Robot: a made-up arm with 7 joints.
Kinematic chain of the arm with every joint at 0, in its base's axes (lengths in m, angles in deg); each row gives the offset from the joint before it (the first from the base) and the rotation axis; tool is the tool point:
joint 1: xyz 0 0 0.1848 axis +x
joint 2: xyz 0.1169 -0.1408 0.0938 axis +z
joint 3: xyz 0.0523 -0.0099 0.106 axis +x
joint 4: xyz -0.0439 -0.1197 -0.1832 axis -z
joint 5: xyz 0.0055 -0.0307 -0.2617 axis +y
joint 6: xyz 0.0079 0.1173 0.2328 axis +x
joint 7: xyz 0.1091 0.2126 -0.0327 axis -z
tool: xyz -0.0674 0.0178 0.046
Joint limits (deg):
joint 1: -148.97..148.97
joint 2: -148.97..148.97
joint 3: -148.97..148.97
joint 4: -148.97..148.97
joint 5: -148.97..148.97
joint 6: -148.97..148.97
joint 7: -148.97..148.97
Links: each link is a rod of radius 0.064 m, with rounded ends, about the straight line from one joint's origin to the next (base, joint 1, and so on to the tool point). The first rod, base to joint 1, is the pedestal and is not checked.
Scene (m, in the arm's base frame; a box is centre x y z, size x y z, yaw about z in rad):
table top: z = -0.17
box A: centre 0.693 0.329 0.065 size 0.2 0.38 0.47 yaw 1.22
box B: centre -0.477 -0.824 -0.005 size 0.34 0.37 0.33 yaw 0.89
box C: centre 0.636 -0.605 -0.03 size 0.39 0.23 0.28 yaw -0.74
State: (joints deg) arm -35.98 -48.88 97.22 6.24 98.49 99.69 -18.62
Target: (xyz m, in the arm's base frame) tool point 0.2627 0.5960 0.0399
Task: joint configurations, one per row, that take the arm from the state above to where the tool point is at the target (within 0.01 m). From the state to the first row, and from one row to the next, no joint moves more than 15 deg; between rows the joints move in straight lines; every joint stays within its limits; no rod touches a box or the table.
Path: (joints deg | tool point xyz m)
1: -21.71 -60.05 98.38 -4.98 111.11 94.07 -11.61 | 0.8729 -0.0644 0.4991
2: -7.44 -71.22 99.54 -16.19 123.73 88.44 -4.59 | 0.8958 -0.1752 0.5893
3: 6.83 -82.38 100.70 -27.41 136.35 82.82 2.42 | 0.9123 -0.3078 0.6059
4: 21.10 -93.55 101.86 -38.62 148.97 77.20 9.43 | 0.9355 -0.4344 0.5355
5: 15.74 -80.95 109.71 -33.54 148.97 86.60 9.99 | 0.9233 -0.2905 0.6835
6: 10.37 -68.35 117.56 -28.46 148.97 96.01 10.55 | 0.8831 -0.1248 0.7951
7: 5.01 -55.75 125.41 -23.39 148.97 105.41 11.11 | 0.8155 0.0497 0.8691
8: -0.36 -43.15 133.27 -18.31 148.97 114.82 11.67 | 0.7215 0.2201 0.9079
9: -5.72 -30.55 141.12 -13.23 148.97 124.22 12.23 | 0.6039 0.3725 0.9173
10: -11.08 -17.95 148.97 -8.15 148.97 133.62 12.79 | 0.4687 0.4941 0.9065
11: -14.54 -8.92 136.45 -3.62 139.92 128.16 3.05 | 0.4584 0.6226 0.6978
12: -17.99 0.11 123.93 0.92 130.87 122.69 -6.69 | 0.4095 0.6877 0.4650
13: -21.44 9.14 111.41 5.45 121.82 117.23 -16.43 | 0.3373 0.6775 0.2364
14: -24.89 18.17 98.88 9.99 112.77 111.77 -26.17 | 0.2626 0.5960 0.0399

